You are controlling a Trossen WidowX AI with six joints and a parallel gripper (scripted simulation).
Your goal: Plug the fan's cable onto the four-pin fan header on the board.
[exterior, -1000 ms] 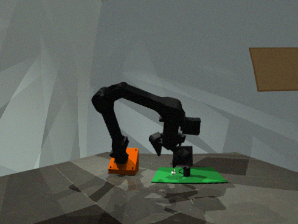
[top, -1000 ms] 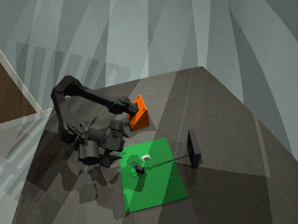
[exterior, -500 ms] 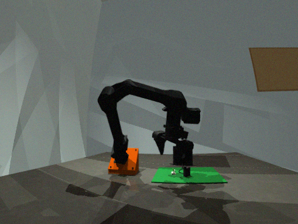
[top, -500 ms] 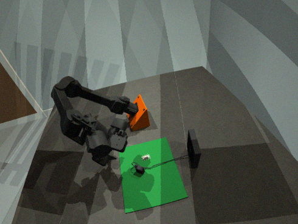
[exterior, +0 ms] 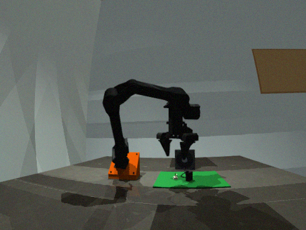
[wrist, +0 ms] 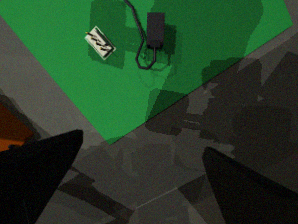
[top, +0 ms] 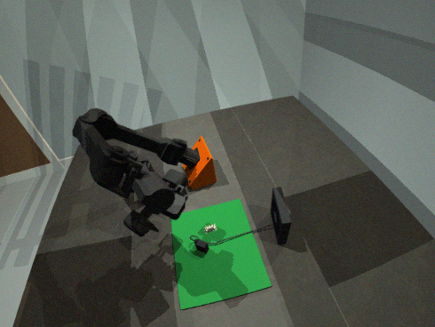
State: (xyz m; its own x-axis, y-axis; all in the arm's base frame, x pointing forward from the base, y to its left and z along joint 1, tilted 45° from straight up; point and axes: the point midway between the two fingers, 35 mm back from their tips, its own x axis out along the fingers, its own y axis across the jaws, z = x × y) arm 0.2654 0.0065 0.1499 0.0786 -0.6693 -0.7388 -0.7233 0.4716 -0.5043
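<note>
The plug lies 100 mm below my gripper tip, 70 mm to the left of it and 60 mm ahead of it. Also, from my gripper tip: black fan: 300 mm to the left, 60 mm below, 40 mm ahead; green board: 130 mm below, 100 mm to the left, 60 mm ahead.
</note>
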